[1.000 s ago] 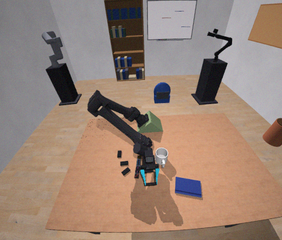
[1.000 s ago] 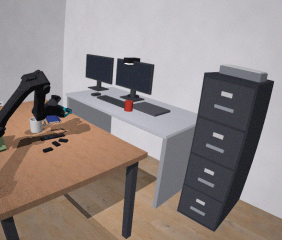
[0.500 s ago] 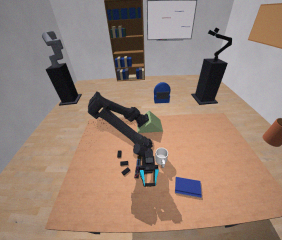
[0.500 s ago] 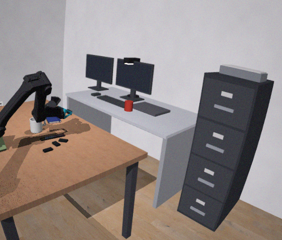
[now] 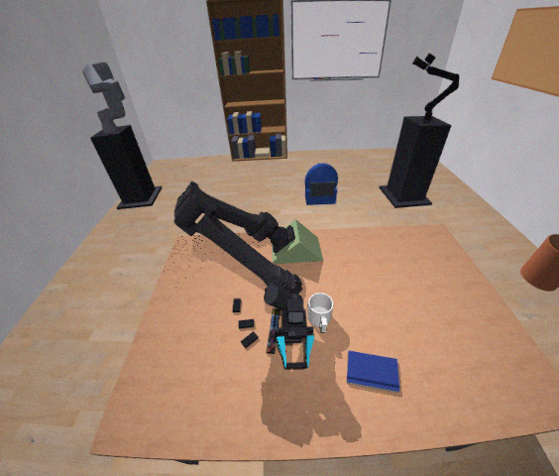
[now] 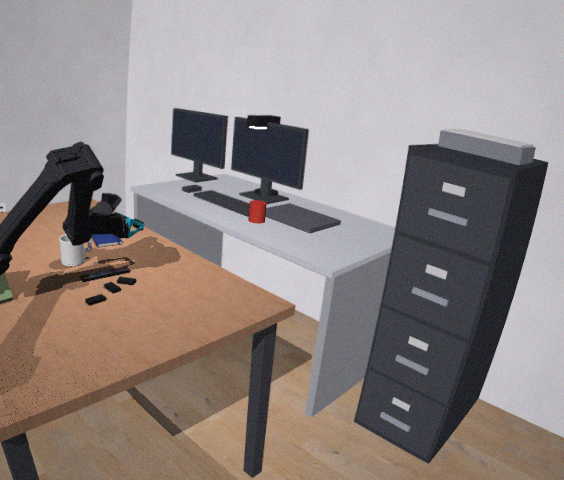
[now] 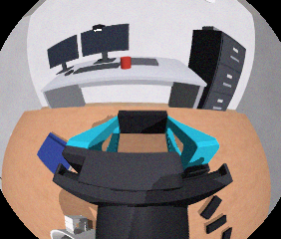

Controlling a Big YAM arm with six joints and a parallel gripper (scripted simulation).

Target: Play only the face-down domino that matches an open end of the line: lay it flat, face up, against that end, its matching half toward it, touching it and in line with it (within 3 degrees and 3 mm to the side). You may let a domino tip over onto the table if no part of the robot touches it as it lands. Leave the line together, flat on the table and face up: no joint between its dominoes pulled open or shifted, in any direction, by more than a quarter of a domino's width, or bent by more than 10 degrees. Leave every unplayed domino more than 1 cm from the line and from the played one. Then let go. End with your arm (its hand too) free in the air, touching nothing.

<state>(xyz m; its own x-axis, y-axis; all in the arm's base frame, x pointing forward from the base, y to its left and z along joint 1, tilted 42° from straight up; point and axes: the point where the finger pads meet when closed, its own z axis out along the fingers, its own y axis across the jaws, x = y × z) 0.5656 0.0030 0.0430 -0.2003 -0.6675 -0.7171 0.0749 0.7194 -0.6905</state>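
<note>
Right now my hand is right at the domino. The rest, counted from my hand: blue book 240 mm to the left, 120 mm below, 10 mm ahead.
</note>
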